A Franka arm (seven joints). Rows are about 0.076 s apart.
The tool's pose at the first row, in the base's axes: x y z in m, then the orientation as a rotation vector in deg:
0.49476 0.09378 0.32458 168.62 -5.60 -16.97
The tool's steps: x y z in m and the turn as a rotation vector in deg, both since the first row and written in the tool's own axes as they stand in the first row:
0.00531 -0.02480 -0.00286 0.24 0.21 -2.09
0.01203 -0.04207 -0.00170 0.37 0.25 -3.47
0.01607 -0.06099 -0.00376 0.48 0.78 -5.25
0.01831 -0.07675 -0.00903 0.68 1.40 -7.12
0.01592 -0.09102 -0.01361 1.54 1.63 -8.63
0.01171 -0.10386 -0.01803 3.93 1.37 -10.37
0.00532 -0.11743 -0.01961 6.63 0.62 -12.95
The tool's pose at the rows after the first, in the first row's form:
0.50170 0.11817 0.32169 169.14 -2.54 -16.97
0.50885 0.13436 0.31606 169.41 -0.52 -17.11
0.51411 0.15294 0.31374 169.73 2.17 -16.57
0.51811 0.16914 0.31545 170.11 5.00 -15.92
0.51738 0.18413 0.31766 171.05 7.18 -15.80
0.51476 0.19785 0.32032 173.46 9.51 -16.50
0.50947 0.21197 0.32054 176.07 13.09 -18.08

